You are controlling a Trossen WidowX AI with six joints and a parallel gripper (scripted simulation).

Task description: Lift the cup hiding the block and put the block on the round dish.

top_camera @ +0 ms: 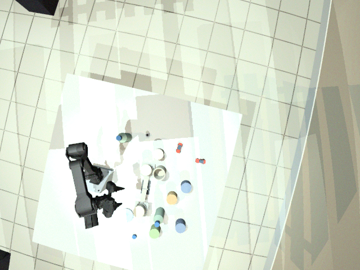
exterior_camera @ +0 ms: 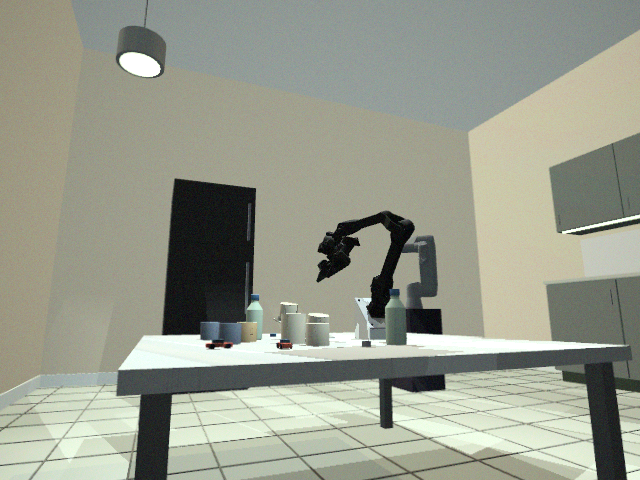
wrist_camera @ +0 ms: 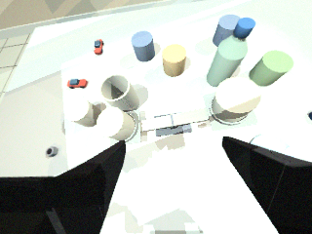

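Now: gripper tip 18 cm above the pale grey block, 13 cm to the right of it and 7 cm short of it. Also, from my gripper tip: cream cup 14 cm to the right, 11 cm below, 9 cm ahead; then pale blue round dish 24 cm to the right, 22 cm below, 1 cm behind; then small balance 20 cm below, 9 cm ahead.
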